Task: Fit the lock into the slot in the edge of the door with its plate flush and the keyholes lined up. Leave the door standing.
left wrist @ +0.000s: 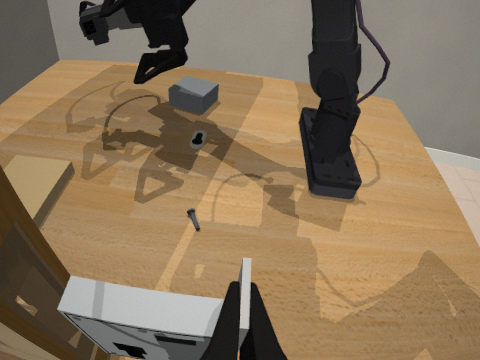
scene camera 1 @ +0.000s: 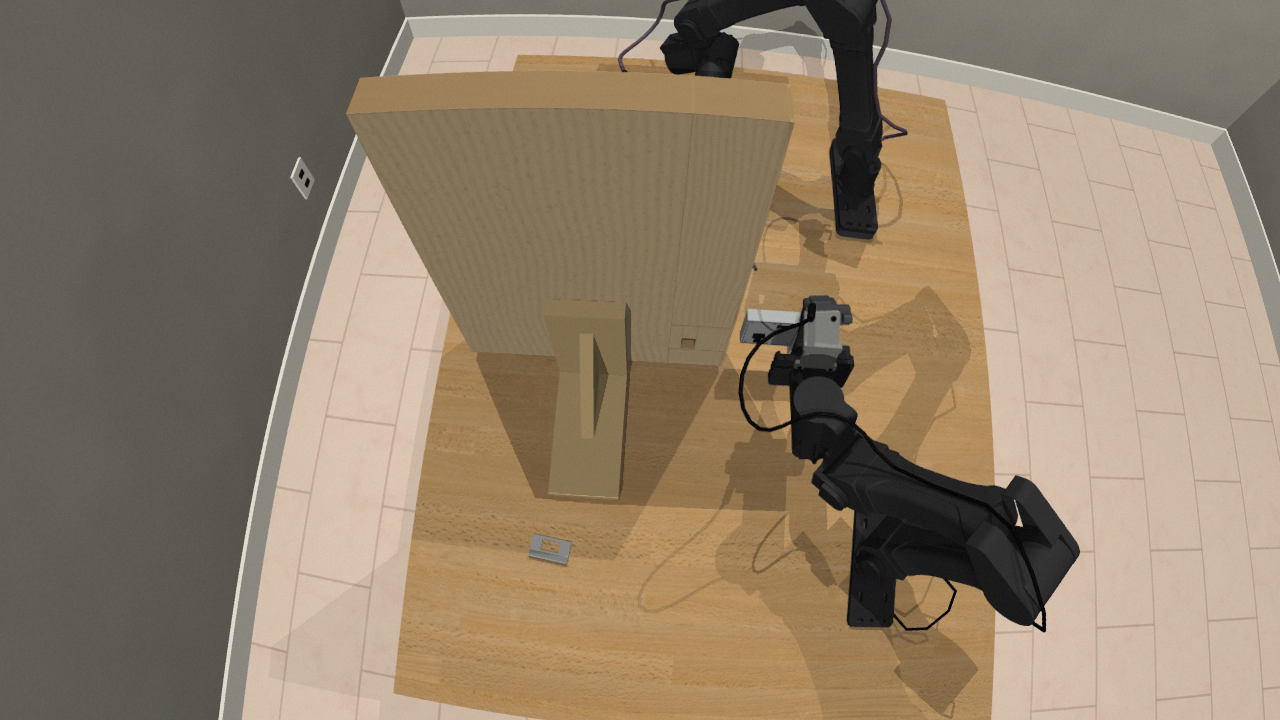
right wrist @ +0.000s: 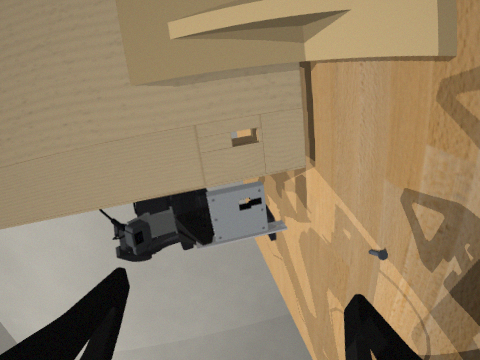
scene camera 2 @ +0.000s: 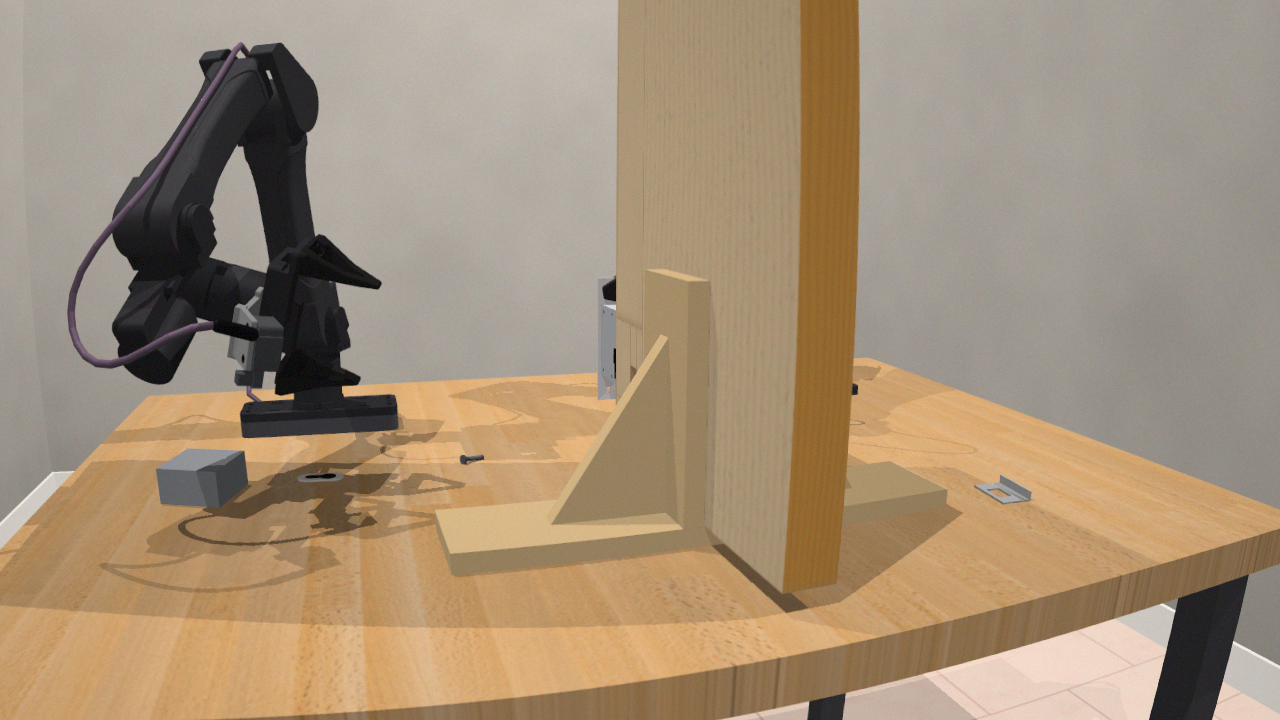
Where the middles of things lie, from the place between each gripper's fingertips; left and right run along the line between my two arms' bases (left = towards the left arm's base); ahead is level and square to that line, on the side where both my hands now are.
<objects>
The silver lock [scene camera 2: 606, 309] is 5 cm below my left hand [scene camera 1: 805, 309] and 4 cm ahead of it. The rest, counted from my left hand: grey block [scene camera 2: 196, 477] (46 cm to the right, 15 cm below, 10 cm ahead); then angled metal plate [scene camera 2: 1017, 493] (33 cm ahead, 31 cm to the left, 17 cm below).
Now: right hand [scene camera 2: 369, 334] 170 mm to the left of the grey block, 140 mm above it and 60 mm past it. Also, from my right hand: angled metal plate 590 mm to the left, 180 mm ahead, 160 mm below; silver lock 280 mm to the left, 110 mm behind, 50 mm below.
</objects>
